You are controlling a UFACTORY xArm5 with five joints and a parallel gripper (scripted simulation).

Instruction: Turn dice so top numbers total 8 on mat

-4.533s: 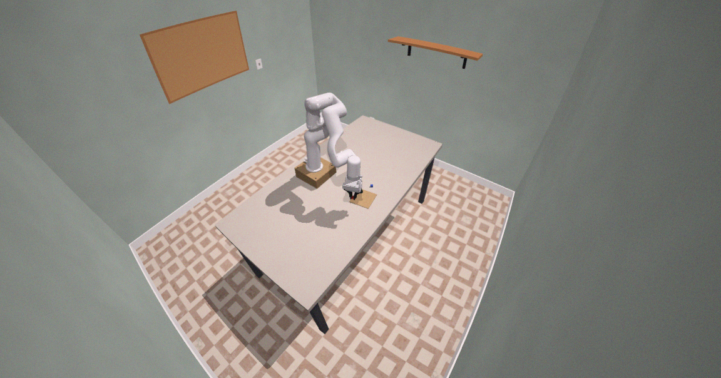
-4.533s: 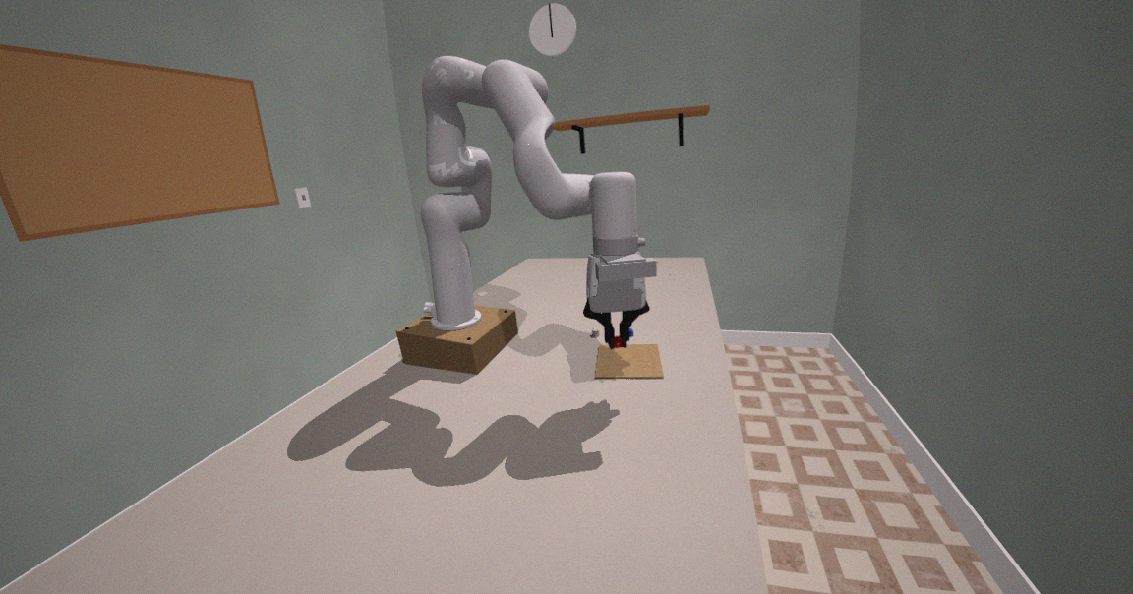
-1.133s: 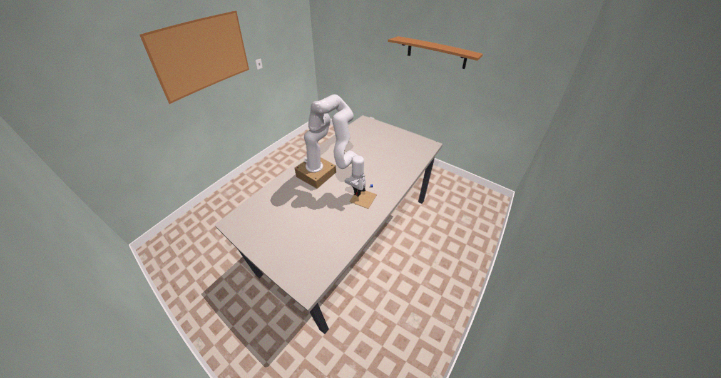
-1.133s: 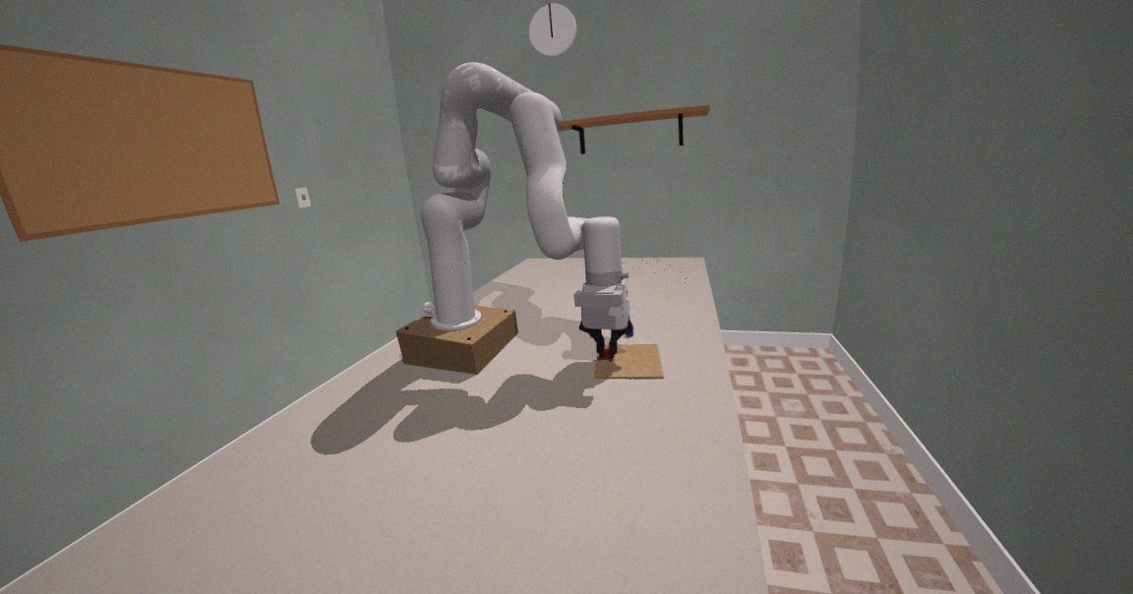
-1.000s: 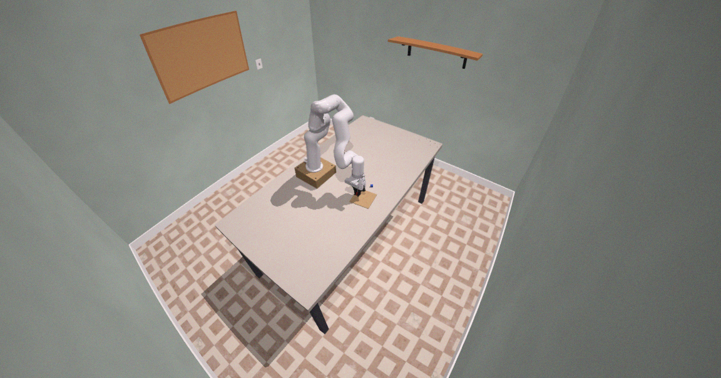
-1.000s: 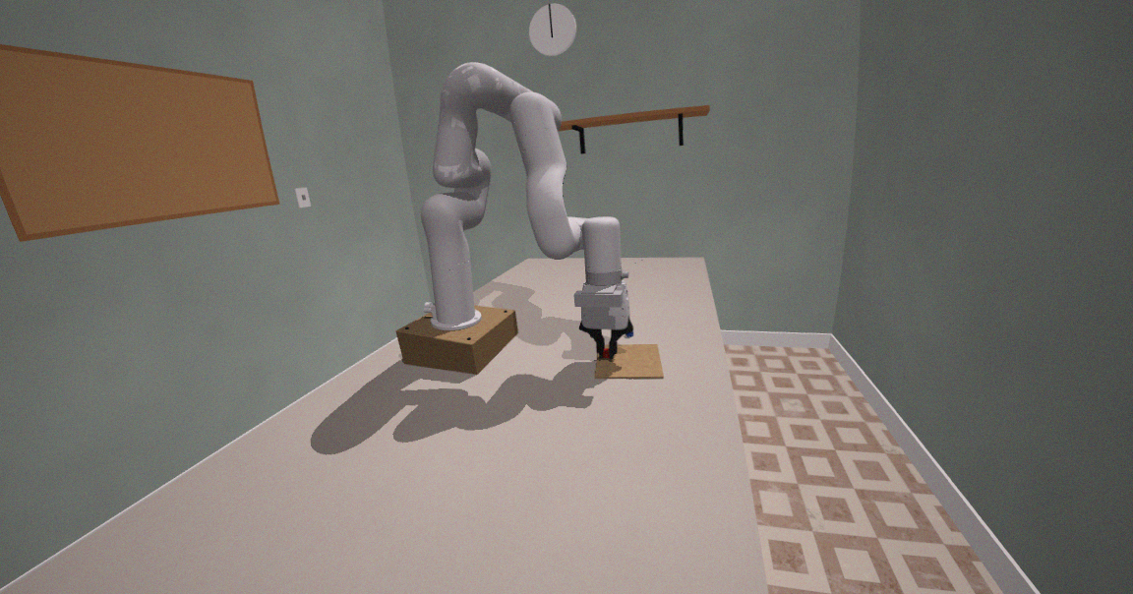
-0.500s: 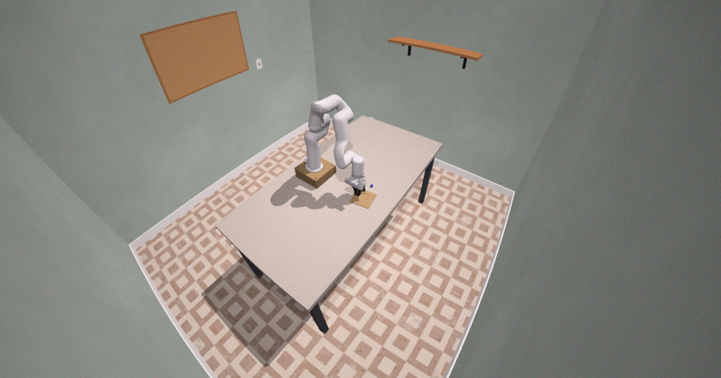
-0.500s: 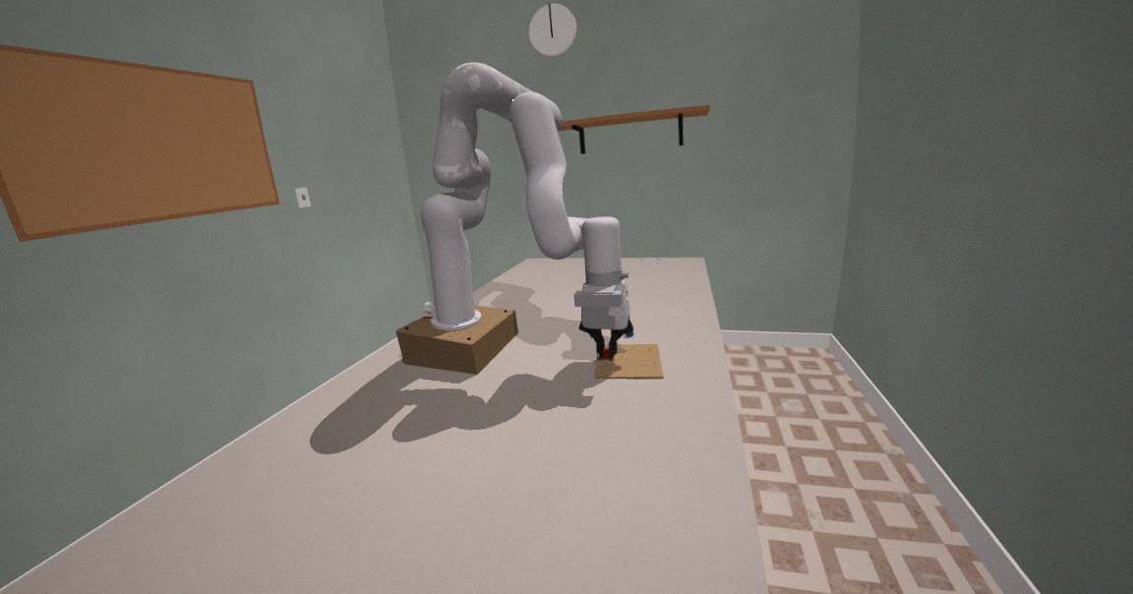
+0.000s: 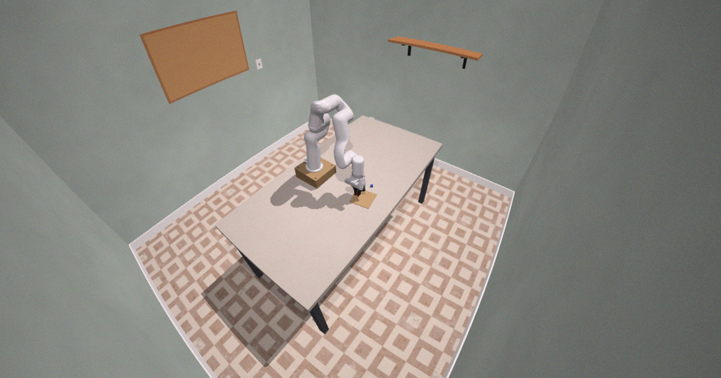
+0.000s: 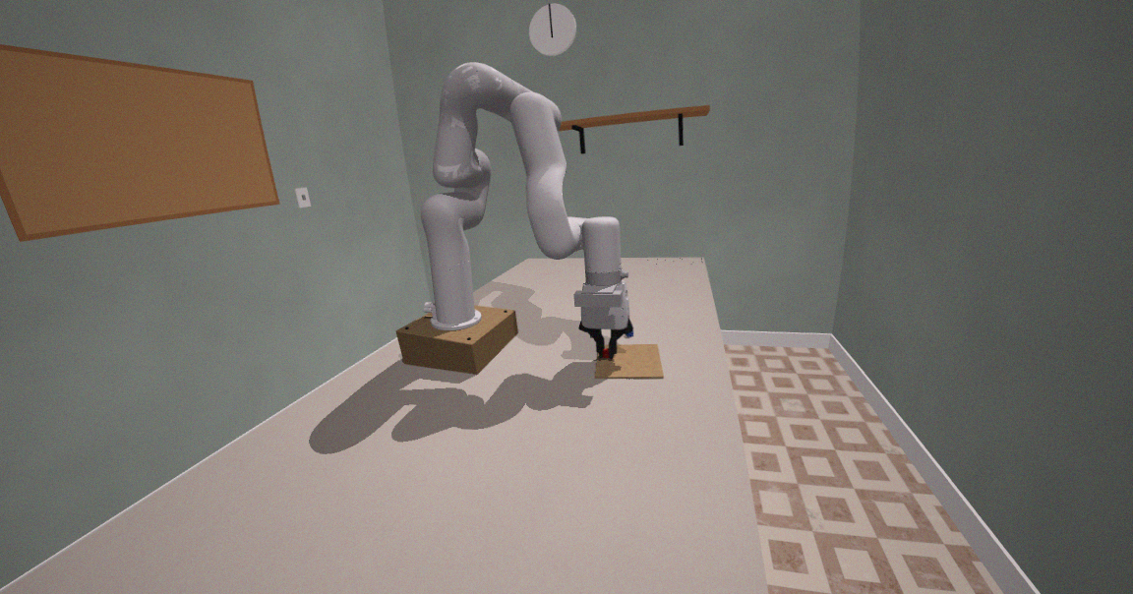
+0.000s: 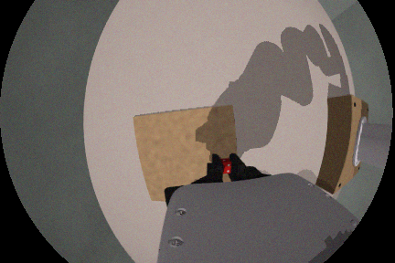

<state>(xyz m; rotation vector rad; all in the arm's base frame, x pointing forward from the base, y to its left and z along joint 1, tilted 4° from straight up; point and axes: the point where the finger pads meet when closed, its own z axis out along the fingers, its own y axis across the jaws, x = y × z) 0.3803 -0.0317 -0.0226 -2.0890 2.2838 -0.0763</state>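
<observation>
The red die lies 1 cm below my hand. From my hand the other things lie so: blue die: 5 cm ahead, 12 cm to the left, 2 cm below; then tan mat: 5 cm ahead, 3 cm below; then white die: 4 cm behind, 12 cm to the left, 2 cm below.
</observation>
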